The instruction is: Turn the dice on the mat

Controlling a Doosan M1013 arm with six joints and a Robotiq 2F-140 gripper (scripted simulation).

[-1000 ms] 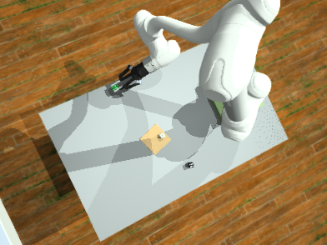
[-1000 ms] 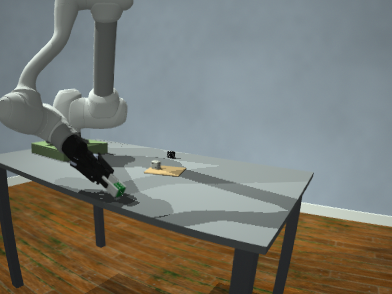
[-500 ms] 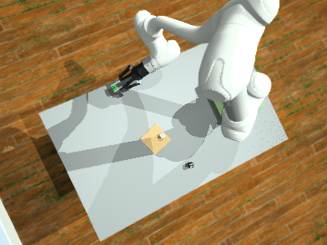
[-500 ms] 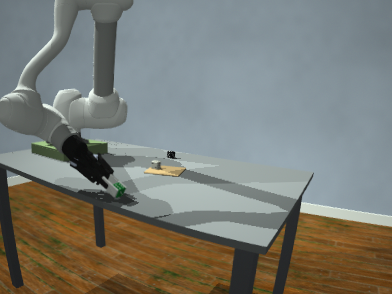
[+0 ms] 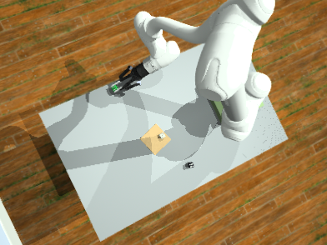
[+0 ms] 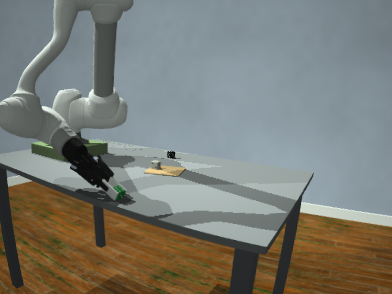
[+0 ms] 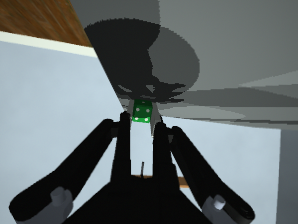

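Right now the green die is 20 mm ahead of my hand and 10 mm below it. Round my hand: white die: 160 mm behind, 370 mm to the left, 10 mm below; then black die: 270 mm behind, 610 mm to the left, 20 mm below; then tan mat: 110 mm behind, 380 mm to the left, 30 mm below.
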